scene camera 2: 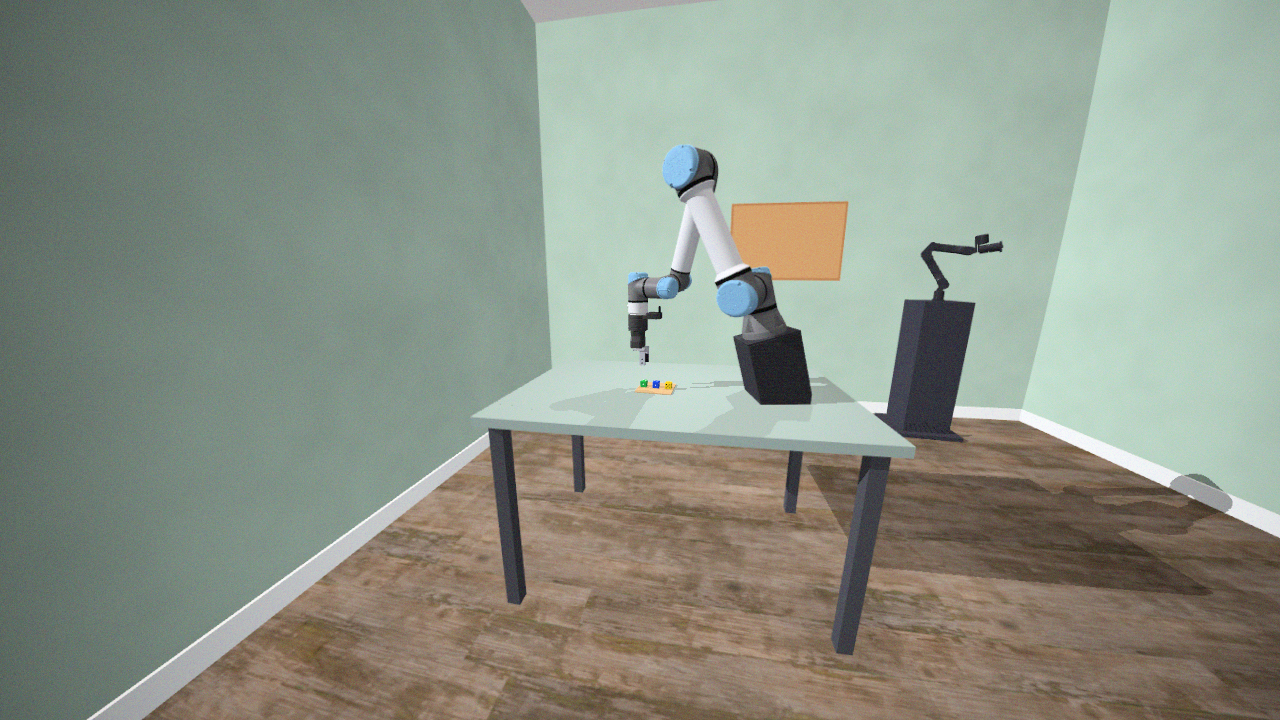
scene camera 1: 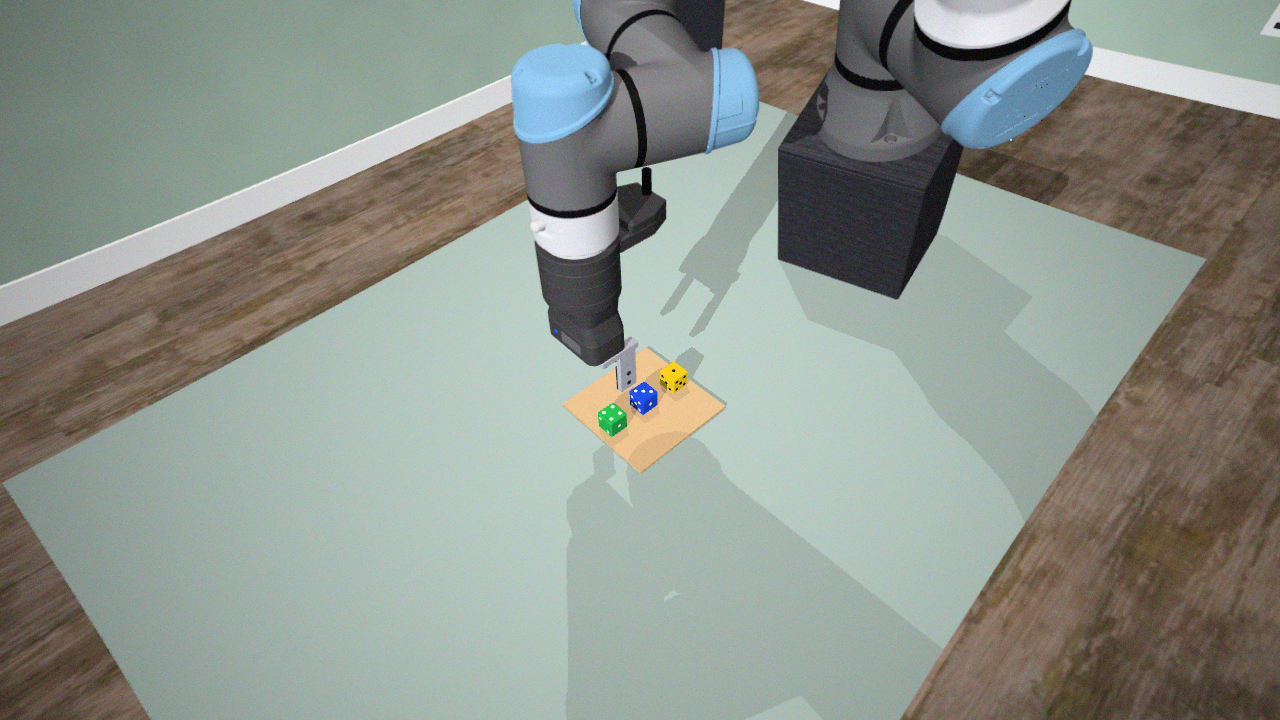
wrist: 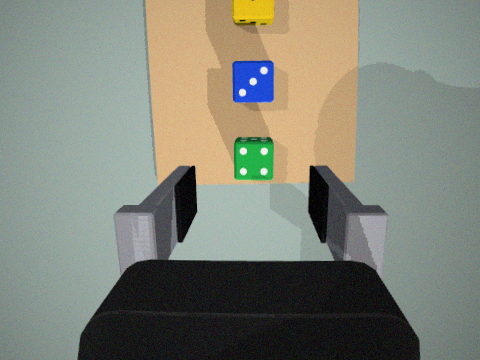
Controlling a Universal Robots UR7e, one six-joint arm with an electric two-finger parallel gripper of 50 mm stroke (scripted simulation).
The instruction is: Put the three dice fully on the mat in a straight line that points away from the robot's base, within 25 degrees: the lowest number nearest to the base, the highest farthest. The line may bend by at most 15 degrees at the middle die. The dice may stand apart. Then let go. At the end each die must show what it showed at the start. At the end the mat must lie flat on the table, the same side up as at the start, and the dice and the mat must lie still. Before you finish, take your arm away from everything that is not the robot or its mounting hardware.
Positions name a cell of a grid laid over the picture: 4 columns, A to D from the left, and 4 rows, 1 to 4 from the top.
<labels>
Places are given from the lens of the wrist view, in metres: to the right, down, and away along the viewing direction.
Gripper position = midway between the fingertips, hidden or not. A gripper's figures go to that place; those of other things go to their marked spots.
my gripper (wrist: C3): 0.00, 0.00, 0.16
green die (wrist: C2): 0.01, -0.01, 0.23
</labels>
